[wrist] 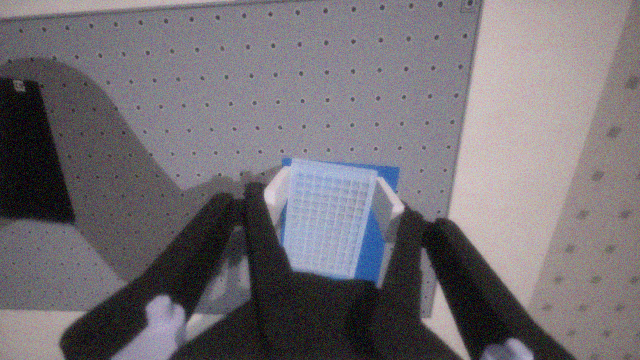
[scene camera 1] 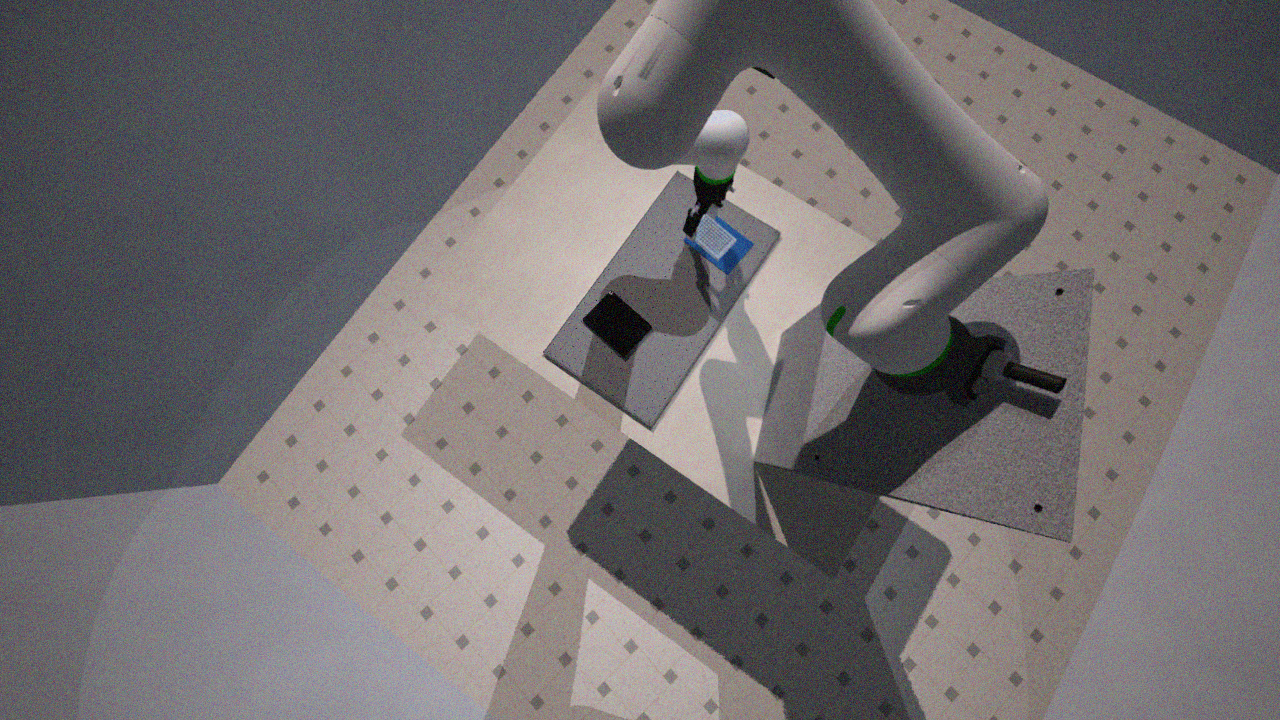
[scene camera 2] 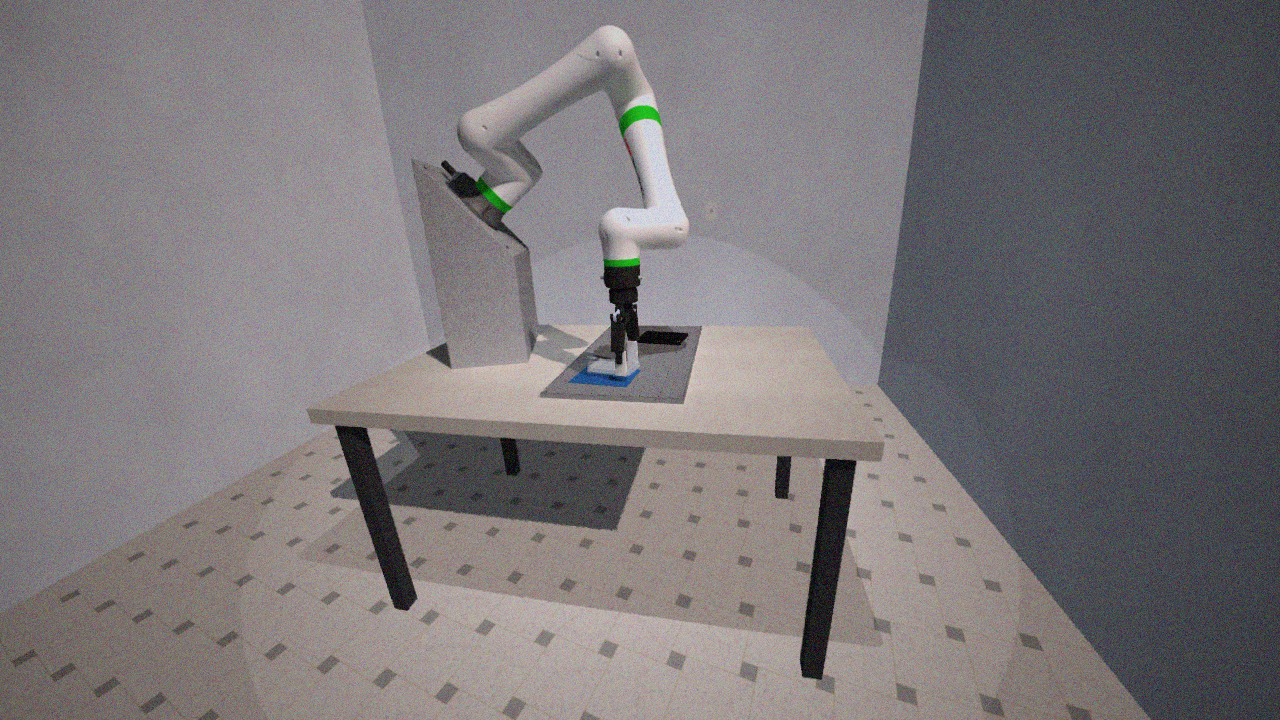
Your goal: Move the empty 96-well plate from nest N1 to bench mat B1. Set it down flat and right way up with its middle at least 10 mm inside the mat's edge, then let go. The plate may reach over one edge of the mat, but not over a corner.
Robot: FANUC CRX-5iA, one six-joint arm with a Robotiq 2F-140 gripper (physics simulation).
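Frame: origin at the arm's base, x ahead, y left, z up, level; metres.
Seen in the pictures: gripper, fingertip midpoint: (wrist: 331, 185) (scene camera 1: 700, 228) (scene camera 2: 627, 369); arm's base at its link origin: (scene camera 1: 920, 353) (scene camera 2: 477, 212).
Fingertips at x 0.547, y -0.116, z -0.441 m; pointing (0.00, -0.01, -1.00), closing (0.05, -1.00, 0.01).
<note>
Pixels of each thing's top centre, then the offset from my fingertips to it. Level surfaces: height alone.
- clear 96-well plate at its top centre: (wrist: 325, 226) (scene camera 2: 613, 364) (scene camera 1: 711, 235) dz +0.012, dx -0.041, dy -0.001 m
- blue bench mat B1 at its surface level: dz -0.019 m
- black nest N1 at its top centre: (scene camera 1: 617, 322) (scene camera 2: 662, 335) dz -0.006, dx -0.029, dy +0.377 m
- grey perforated board at its surface level: dz -0.021 m
- pale table at its surface level: dz -0.034 m
The clear 96-well plate (scene camera 1: 715, 236) (scene camera 2: 601, 367) (wrist: 327, 220) is level, wells up, between the white fingertip pads of my gripper (scene camera 2: 624, 365) (wrist: 331, 185). The gripper is shut on it by its two long sides. The plate is over the blue bench mat B1 (scene camera 1: 736, 258) (scene camera 2: 583, 379) (wrist: 372, 252), low down, on it or very slightly above; I cannot tell whether they touch. In the wrist view blue shows mostly along the plate's right side, with thin strips at the left and top. The near end of the plate is hidden by the gripper body. The black nest N1 (scene camera 1: 617, 324) (scene camera 2: 664, 337) (wrist: 30, 155) holds no visible plate.
The grey perforated board (scene camera 1: 572, 344) (scene camera 2: 666, 386) (wrist: 200, 100) carries the mat and nest. It lies on the pale table (scene camera 2: 760, 394). The robot's grey pedestal (scene camera 2: 483, 304) stands at the table's left side in scene camera 2. The arm's shadow falls between nest and mat.
</note>
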